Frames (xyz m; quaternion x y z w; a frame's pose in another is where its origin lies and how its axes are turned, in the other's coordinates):
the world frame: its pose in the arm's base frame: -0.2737 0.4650 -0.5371 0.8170 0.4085 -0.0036 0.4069
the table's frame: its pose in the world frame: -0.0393 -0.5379 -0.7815 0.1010 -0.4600 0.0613 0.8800
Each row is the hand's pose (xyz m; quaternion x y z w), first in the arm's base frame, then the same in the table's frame.
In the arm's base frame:
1: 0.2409 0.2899 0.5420 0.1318 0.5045 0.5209 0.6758
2: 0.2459 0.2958 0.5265 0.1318 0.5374 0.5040 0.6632
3: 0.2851 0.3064 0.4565 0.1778 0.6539 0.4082 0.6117
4: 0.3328 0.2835 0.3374 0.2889 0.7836 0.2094 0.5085
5: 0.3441 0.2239 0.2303 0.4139 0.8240 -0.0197 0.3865
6: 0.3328 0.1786 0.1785 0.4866 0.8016 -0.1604 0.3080
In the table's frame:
1: 0.2516 1.6715 -0.1167 -0.7313 0.6118 0.1295 0.2722
2: 0.2652 1.6613 -0.1201 -0.7323 0.6153 0.0909 0.2770
3: 0.3404 1.6333 -0.1307 -0.7051 0.6188 -0.0595 0.3413
4: 0.4631 1.5972 -0.1053 -0.5998 0.5797 -0.2806 0.4749
5: 0.5594 1.5682 -0.0345 -0.4342 0.4832 -0.4515 0.6117
6: 0.5979 1.5538 0.0219 -0.3130 0.4009 -0.5214 0.6852

